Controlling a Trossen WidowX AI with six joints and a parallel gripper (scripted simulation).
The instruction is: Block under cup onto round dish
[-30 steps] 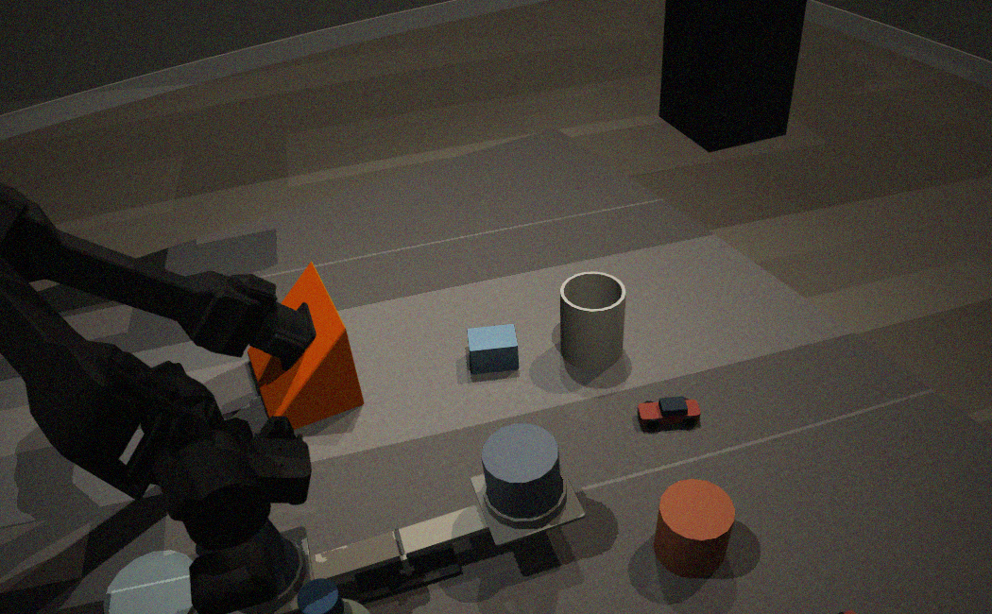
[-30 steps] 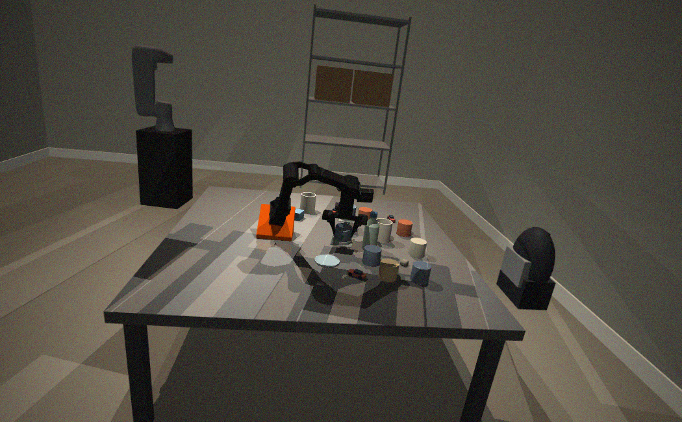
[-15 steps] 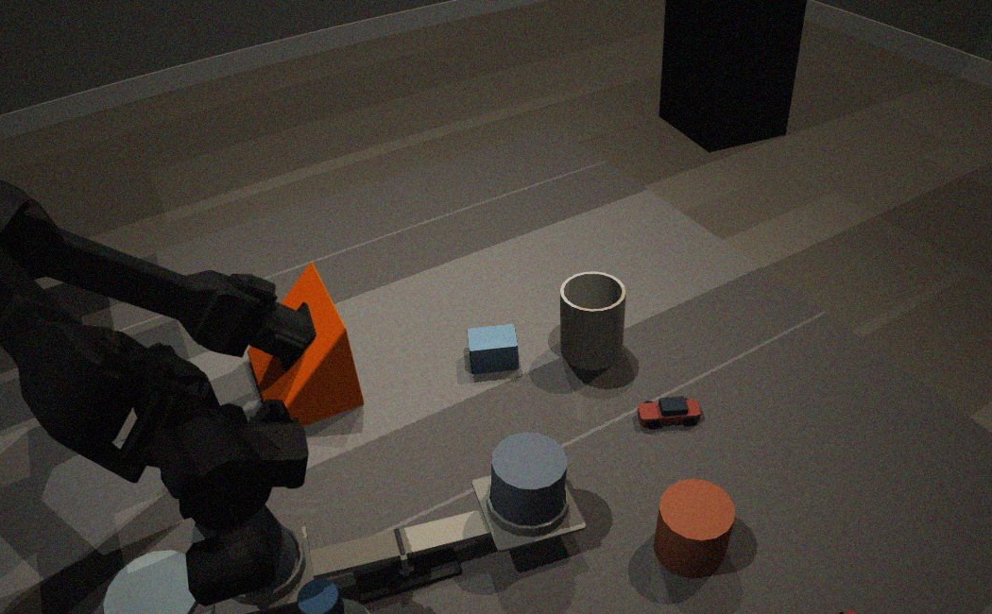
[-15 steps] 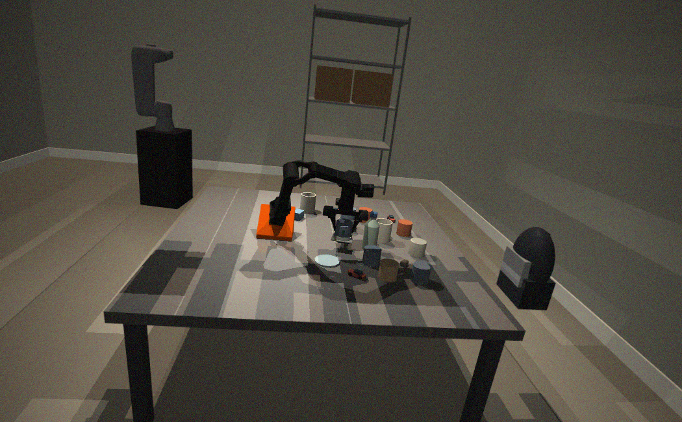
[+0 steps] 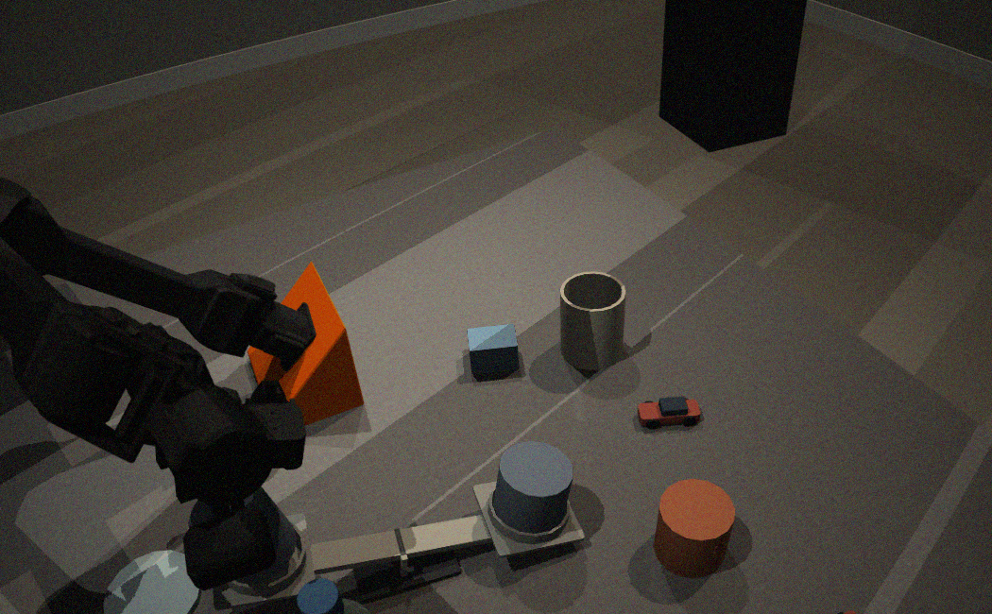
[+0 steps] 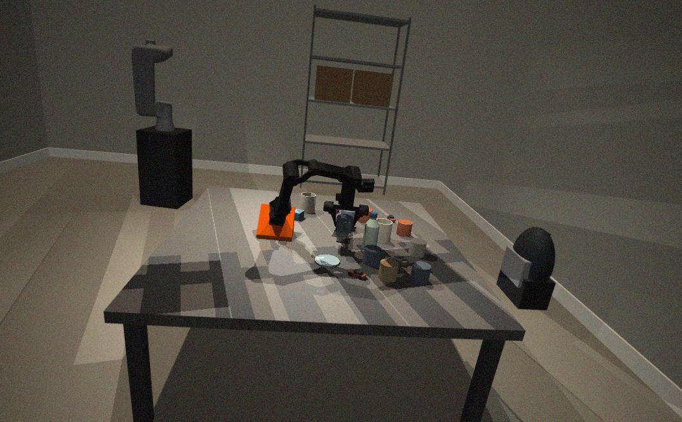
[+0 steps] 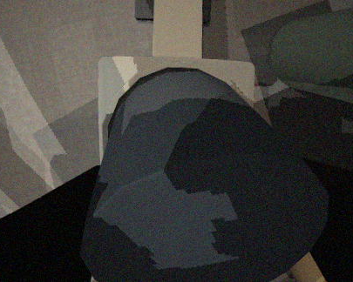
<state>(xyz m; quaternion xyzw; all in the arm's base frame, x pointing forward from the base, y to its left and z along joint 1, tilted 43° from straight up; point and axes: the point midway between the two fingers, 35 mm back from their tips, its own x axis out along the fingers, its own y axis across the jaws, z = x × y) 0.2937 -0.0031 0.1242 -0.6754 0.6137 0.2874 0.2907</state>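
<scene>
Right now my gripper tip is 20 mm above the pale green block. The rest, counted from my gripper tip: blue block: 240 mm behind, 320 mm to the left, 90 mm below; then pale round dish: 50 mm behind, 120 mm to the right, 100 mm below.
</scene>
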